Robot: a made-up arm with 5 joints. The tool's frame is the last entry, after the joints.
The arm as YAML. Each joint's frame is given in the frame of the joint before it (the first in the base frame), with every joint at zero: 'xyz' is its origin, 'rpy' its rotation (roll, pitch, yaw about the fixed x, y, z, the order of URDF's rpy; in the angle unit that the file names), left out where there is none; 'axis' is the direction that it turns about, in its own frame. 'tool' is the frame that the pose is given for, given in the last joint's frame.
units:
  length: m
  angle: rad
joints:
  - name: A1
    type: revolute
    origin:
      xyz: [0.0, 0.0, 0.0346]
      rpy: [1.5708, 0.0, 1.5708]
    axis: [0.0, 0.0, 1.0]
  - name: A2
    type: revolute
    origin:
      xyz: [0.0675, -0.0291, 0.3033]
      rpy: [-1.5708, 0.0, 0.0]
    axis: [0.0, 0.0, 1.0]
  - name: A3
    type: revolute
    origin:
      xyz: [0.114, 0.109, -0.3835]
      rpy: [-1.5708, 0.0, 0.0]
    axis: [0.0, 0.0, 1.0]
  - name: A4
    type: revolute
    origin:
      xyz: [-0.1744, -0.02, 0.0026]
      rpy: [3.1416, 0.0, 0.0]
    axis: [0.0, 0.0, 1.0]
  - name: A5
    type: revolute
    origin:
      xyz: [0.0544, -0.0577, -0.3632]
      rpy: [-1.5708, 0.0, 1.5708]
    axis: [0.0, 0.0, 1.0]
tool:
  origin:
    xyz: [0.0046, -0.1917, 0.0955]
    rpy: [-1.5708, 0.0, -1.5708]
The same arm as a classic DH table. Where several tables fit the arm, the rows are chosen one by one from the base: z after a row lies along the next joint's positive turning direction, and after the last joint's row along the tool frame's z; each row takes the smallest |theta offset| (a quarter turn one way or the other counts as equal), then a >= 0, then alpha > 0; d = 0 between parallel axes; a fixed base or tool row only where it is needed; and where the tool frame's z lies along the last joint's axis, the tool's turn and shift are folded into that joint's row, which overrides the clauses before.
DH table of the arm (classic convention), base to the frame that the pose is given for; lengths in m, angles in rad. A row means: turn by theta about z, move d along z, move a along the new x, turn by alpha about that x. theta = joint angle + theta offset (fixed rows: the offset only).
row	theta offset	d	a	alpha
base (fixed)	1.5708	0.0346	0	1.5708
A1	0	0.3033	0.0675	-1.5708
A2	0	-0.4126	0.114	-1.5708
A3	0.1142	0	-0.1755	3.1416
A4	-1.4566	-0.4748	0.0577	1.5708
A5	1.5708	0.0411	0.1917	-1.5708
tool (fixed)	0	0.0046	0	0

